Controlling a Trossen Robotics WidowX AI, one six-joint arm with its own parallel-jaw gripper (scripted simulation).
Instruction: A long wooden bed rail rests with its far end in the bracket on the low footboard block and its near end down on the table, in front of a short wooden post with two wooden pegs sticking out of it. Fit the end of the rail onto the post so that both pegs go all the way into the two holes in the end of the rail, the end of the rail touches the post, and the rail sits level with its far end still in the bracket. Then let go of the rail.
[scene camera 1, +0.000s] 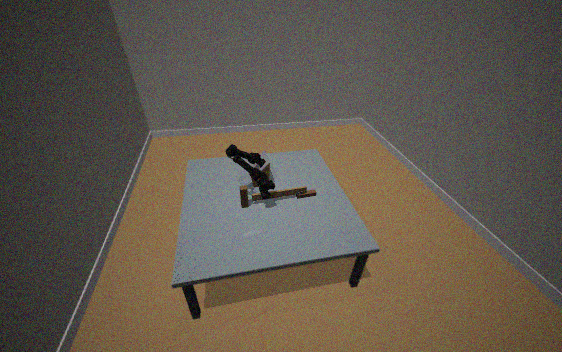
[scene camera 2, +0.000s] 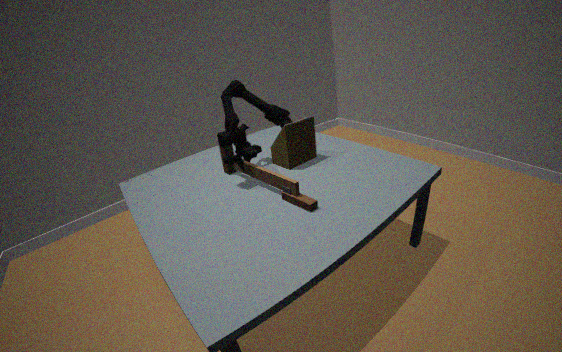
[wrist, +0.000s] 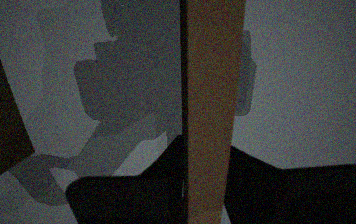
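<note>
Visible: wooden rail (wrist: 211, 45), my gripper (wrist: 194, 139).
</note>
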